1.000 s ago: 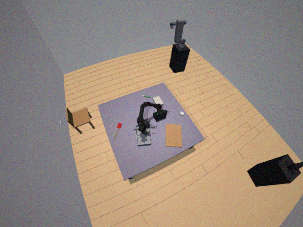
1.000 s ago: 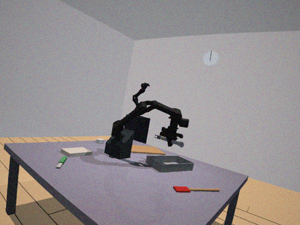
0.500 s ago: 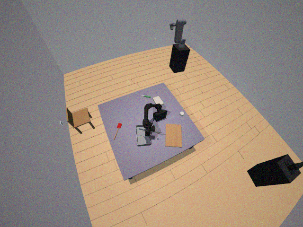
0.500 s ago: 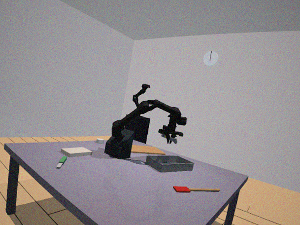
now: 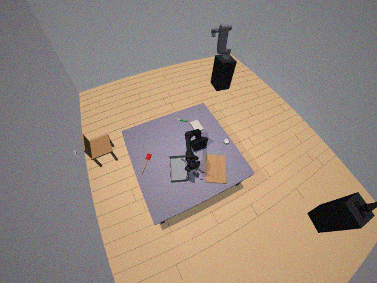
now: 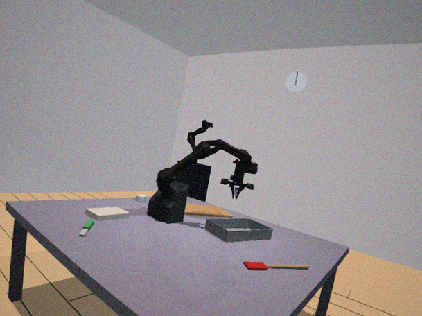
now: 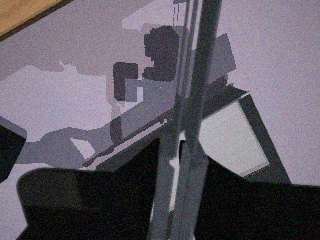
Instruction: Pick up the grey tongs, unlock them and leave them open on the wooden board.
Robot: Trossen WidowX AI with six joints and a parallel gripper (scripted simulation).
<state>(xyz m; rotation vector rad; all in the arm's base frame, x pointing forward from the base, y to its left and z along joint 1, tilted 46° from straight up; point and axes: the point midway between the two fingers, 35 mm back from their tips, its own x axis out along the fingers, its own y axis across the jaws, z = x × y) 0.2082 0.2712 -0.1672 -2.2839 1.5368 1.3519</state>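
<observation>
Right now my gripper tip is 300 mm past the wooden board, 150 mm above it and 60 mm to the right of it. The rest, counted from my gripper tip: red spatula: 460 mm ahead, 290 mm to the right, 150 mm below; roasting tin: 130 mm below, 120 mm ahead, 80 mm to the right.
</observation>
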